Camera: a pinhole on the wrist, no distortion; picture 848 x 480 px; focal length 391.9 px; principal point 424.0 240.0 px. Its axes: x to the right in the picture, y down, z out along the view. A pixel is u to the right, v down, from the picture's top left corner.
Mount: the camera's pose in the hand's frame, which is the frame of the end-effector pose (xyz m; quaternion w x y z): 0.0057 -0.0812 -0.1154 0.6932 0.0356 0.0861 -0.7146
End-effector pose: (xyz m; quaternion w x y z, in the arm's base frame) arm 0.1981 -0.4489 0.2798 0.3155 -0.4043 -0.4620 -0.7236
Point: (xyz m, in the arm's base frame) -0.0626 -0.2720 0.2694
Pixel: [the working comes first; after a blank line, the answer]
In the camera's frame: 0.1651 0.0840 0.2381

696 378
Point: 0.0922 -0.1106 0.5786
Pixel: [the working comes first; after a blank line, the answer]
In the camera's frame: -0.0806 0.2431 0.4829

359 437
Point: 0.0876 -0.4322 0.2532
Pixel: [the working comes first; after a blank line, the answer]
In the camera's frame: 0.0109 0.0158 0.0965

468 304
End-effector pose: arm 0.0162 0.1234 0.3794 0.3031 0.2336 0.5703 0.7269
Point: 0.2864 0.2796 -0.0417
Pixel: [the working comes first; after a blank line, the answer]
In the camera's frame: 0.3452 -0.0965 0.3647

795 136
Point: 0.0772 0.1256 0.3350
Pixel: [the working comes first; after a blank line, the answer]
In the camera's frame: -0.0502 -0.0584 0.1376

281 74
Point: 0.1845 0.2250 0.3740
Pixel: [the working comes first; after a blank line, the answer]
In the camera's frame: -0.0784 -0.0755 0.2853

316 136
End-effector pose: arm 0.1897 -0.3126 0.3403 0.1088 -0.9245 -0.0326 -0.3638
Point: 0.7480 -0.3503 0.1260
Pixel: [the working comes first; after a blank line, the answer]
In the camera's frame: -0.3471 0.2058 0.5975

196 375
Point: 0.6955 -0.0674 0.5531
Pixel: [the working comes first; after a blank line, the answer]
In the camera's frame: 0.0441 0.4804 0.4057

outside the picture
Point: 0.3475 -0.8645 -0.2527
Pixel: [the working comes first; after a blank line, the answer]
In the camera's frame: -0.8127 -0.3379 0.3613

outside the picture
